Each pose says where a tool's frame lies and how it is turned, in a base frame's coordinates. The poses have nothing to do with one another.
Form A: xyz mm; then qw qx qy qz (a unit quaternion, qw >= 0).
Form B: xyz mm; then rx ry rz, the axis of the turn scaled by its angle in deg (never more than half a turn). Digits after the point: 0 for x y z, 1 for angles.
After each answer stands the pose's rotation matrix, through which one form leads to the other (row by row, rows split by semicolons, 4 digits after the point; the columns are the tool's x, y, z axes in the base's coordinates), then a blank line. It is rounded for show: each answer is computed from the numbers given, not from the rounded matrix.
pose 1, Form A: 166 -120 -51 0.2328 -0.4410 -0.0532 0.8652
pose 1, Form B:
166 -120 -51 -69.4 -8.4 136.2
-0.5027 -0.3559 -0.7878; 0.4497 -0.8860 0.1133; -0.7383 -0.2974 0.6054

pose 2, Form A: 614 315 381 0.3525 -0.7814 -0.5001 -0.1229
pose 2, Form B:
614 315 381 -115.8 -74.1 -18.2
0.4696 0.8682 -0.1605; 0.6949 -0.2513 0.6738; 0.5446 -0.4279 -0.7213

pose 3, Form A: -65 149 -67 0.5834 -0.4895 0.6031 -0.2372
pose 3, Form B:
-65 149 -67 -65.5 80.7 -31.7
0.1600 -0.3137 0.9360; -0.8672 0.4082 0.2850; -0.4715 -0.8573 -0.2067

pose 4, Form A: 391 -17 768 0.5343 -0.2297 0.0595 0.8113
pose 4, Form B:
391 -17 768 -31.4 8.1 110.8
-0.3235 -0.8943 -0.3091; 0.8396 -0.4220 0.3420; -0.4363 -0.1489 0.8874

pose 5, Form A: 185 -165 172 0.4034 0.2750 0.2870 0.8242
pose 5, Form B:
185 -165 172 39.8 41.5 119.3
-0.5233 -0.5071 0.6848; 0.8228 -0.5098 0.2512; 0.2218 0.6949 0.6840

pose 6, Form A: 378 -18 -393 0.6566 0.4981 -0.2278 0.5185
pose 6, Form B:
378 -18 -393 64.7 -29.6 67.3
0.3585 -0.9079 0.2174; 0.4540 -0.0339 -0.8904; 0.8157 0.4179 0.4000

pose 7, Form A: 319 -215 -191 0.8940 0.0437 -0.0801 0.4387
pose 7, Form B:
319 -215 -191 5.2 -9.5 52.1
0.6023 -0.7914 -0.1049; 0.7774 0.6113 -0.1484; 0.1816 0.0079 0.9833

